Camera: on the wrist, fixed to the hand. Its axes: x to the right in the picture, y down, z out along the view.
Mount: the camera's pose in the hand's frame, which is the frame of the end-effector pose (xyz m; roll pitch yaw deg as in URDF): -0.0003 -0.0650 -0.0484 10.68 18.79 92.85
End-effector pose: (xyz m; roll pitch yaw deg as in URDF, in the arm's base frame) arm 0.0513 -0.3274 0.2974 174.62 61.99 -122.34
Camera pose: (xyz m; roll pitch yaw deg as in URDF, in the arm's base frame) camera 0.0900 -0.3957 0.3174 125.90 -13.52 168.08
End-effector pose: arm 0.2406 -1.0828 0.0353 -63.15 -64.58 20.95
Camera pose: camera 0.2359 -1.1623 0.0505 -76.35 27.84 30.04
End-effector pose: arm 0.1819 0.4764 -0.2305 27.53 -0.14 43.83
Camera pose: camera 0.2062 0.4509 -0.3035 9.21 -8.70 136.58
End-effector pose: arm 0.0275 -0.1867 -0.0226 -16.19 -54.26 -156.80
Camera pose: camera -0.0234 -0.1259 -0.0394 -49.20 21.89 -94.94
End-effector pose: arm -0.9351 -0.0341 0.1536 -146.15 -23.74 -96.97
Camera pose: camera -0.9045 -0.0066 0.2234 -146.38 14.84 176.66
